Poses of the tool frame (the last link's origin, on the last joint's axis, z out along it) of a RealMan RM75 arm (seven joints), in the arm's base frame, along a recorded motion.
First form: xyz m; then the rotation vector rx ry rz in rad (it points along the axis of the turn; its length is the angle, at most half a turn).
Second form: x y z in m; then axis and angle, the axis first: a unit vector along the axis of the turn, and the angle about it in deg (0 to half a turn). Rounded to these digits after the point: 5 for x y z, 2 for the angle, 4 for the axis.
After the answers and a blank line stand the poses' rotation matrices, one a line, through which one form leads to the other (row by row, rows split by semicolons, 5 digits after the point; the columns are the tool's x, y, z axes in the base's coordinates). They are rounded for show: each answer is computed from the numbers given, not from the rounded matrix.
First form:
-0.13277 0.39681 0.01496 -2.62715 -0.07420 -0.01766
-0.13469 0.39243 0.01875 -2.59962 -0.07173 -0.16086
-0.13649 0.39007 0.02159 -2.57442 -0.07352 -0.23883
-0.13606 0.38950 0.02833 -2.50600 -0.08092 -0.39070
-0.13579 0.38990 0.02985 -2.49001 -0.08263 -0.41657
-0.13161 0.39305 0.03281 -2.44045 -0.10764 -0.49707
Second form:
-0.13277 0.39681 0.01496 -0.9996 -0.0282 -0.0067 150.59
-0.13469 0.39243 0.01875 -0.9977 -0.0275 -0.0617 149.29
-0.13649 0.39007 0.02159 -0.9953 -0.0284 -0.0923 148.20
-0.13606 0.38950 0.02833 -0.9876 -0.0319 -0.1540 145.39
-0.13579 0.38990 0.02985 -0.9858 -0.0327 -0.1649 144.73
-0.13161 0.39305 0.03281 -0.9790 -0.0432 -0.1994 142.83

0.99842 0.05610 -0.00130; 0.04950 -0.86962 0.49123; 0.02643 -0.49052 -0.87103
0.99150 0.08261 0.10049; 0.01955 -0.85834 0.51270; 0.12861 -0.50638 -0.85266
0.98273 0.10100 0.15503; 0.00367 -0.84837 0.52940; 0.18499 -0.51969 -0.83409
0.95493 0.14486 0.25909; -0.03004 -0.82120 0.56985; 0.29531 -0.55195 -0.77984
0.94866 0.15381 0.27640; -0.03666 -0.81447 0.57905; 0.31418 -0.55945 -0.76701
0.92521 0.19642 0.32466; -0.04451 -0.79351 0.60692; 0.37684 -0.57598 -0.72542

